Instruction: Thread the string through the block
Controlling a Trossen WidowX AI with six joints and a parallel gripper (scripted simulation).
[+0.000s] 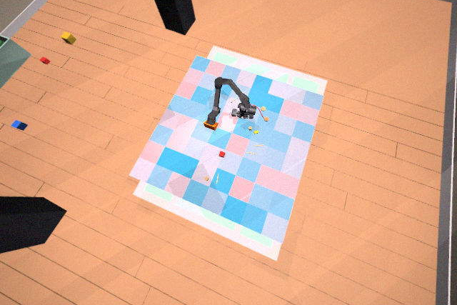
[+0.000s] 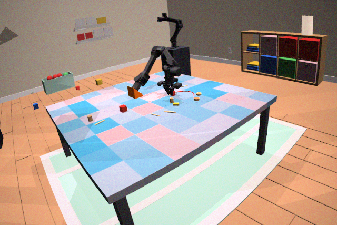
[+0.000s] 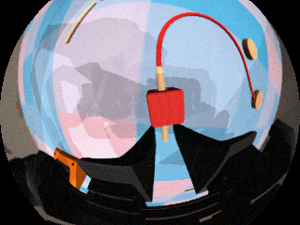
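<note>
My gripper tip is now 16 cm short of the yellow piece and 7 cm to the left of it.
</note>
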